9 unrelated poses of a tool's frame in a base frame.
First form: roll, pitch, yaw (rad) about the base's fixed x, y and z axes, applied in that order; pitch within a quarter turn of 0, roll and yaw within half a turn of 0; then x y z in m.
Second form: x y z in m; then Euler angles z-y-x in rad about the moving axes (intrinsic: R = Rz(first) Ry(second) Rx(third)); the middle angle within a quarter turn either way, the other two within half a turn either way. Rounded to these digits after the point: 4 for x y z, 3 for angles.
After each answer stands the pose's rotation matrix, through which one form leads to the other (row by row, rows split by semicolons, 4 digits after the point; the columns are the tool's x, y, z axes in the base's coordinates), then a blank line. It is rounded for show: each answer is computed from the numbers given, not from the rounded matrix.
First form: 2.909 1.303 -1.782 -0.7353 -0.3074 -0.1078
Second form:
-0.7353 -0.3074 -0.1078 -1.782 1.303 2.909
-0.0555 -0.9980 -0.0287; -0.2587 -0.0134 0.9659; -0.9644 0.0610 -0.2575

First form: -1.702 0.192 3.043 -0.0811 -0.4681 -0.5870
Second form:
-0.0811 -0.4681 -0.5870 3.043 0.192 -1.702
-0.9769 0.2011 -0.0727; 0.0966 0.1116 -0.9890; -0.1908 -0.9732 -0.1284

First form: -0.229 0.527 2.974 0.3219 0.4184 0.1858
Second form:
0.3219 0.4184 0.1858 2.974 0.527 -0.229
-0.8522 -0.0499 -0.5208; 0.1442 -0.9793 -0.1421; -0.5029 -0.1962 0.8418

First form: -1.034 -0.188 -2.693 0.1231 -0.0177 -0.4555
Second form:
0.1231 -0.0177 -0.4555 -2.693 -0.188 -1.034
-0.8852 0.0771 0.4588; -0.4261 -0.5304 -0.7329; 0.1869 -0.8442 0.5024

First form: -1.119 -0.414 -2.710 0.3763 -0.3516 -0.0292
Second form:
0.3763 -0.3516 -0.0292 -2.710 -0.414 -1.119
-0.8316 -0.1461 0.5359; -0.3830 -0.5479 -0.7437; 0.4023 -0.8237 0.3997

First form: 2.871 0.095 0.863 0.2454 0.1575 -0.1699
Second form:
0.2454 0.1575 -0.1699 0.863 0.095 2.871
0.6472 0.7486 0.1437; 0.7564 -0.6072 -0.2432; -0.0949 0.2661 -0.9593

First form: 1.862 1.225 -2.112 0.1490 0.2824 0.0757
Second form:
0.1490 0.2824 0.0757 -2.112 1.225 1.862
-0.1746 -0.7103 -0.6819; -0.2905 -0.6245 0.7250; -0.9408 0.3247 -0.0973

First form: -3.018 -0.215 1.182 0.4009 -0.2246 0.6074
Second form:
0.4009 -0.2246 0.6074 1.182 -0.215 -3.018
0.3703 0.9283 -0.0338; 0.9041 -0.3518 0.2427; 0.2133 -0.1204 -0.9695

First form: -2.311 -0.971 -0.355 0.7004 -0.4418 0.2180
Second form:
0.7004 -0.4418 0.2180 -0.355 -0.971 -2.311
0.5293 0.3370 0.7786; -0.1962 -0.8442 0.4988; 0.8255 -0.4168 -0.3807

